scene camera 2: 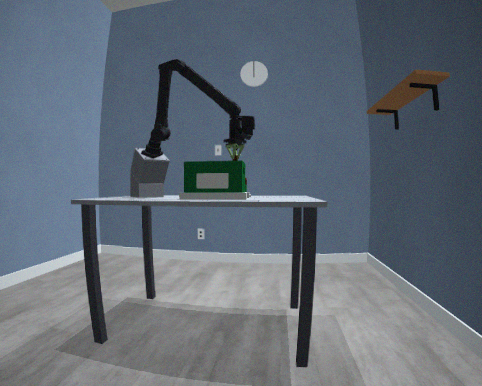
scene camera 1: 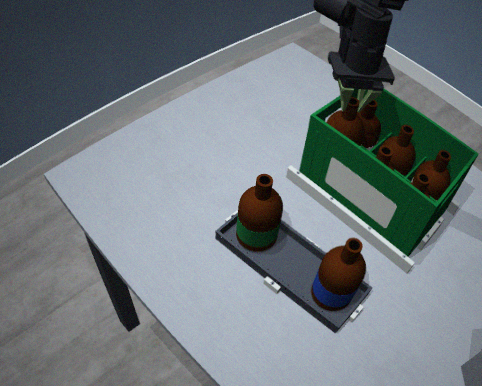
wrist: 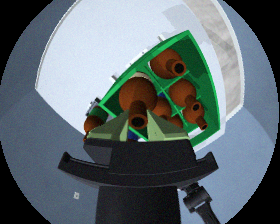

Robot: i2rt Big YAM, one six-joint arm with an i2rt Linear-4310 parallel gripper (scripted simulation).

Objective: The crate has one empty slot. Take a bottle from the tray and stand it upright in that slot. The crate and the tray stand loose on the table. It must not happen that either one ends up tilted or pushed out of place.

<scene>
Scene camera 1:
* gripper: 350,109
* brown bottle: 347,123
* grey tray: 294,260
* pale rail: 341,212
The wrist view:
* gripper: 138,112
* brown bottle: 138,93
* green crate: 199,75
</scene>
